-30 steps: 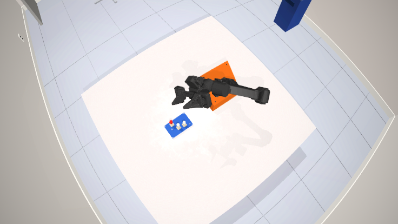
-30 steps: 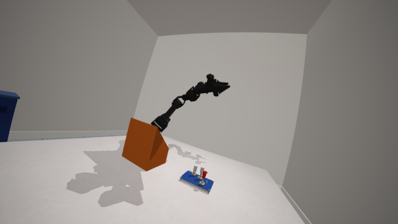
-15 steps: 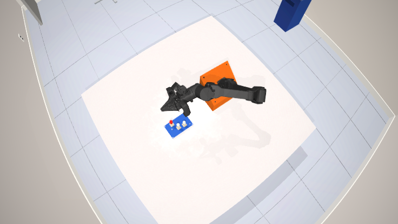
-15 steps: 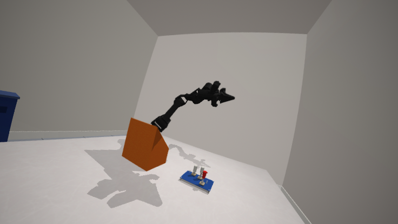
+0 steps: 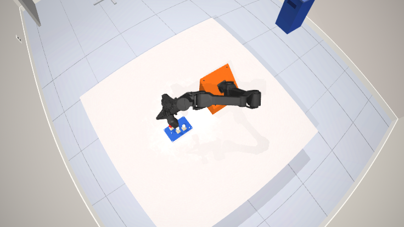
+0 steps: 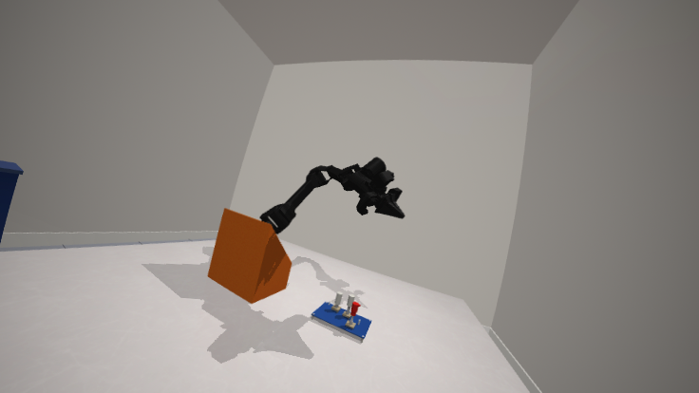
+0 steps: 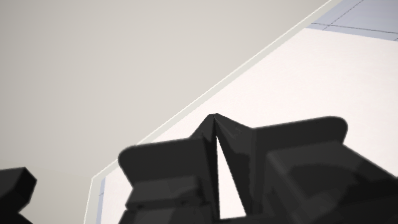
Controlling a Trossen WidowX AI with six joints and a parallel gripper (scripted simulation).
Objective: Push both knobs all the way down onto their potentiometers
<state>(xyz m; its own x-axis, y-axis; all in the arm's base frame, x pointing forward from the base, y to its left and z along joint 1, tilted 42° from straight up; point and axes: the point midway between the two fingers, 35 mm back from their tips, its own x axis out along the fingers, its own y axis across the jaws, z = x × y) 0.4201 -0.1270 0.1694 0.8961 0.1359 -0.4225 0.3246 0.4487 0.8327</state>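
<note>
My gripper tip is now 29 cm above the white knob, 13 cm past it and 3 cm to the right of it. The rest, counted from my gripper tip: red knob: 28 cm below, 7 cm behind, 2 cm to the right.
</note>
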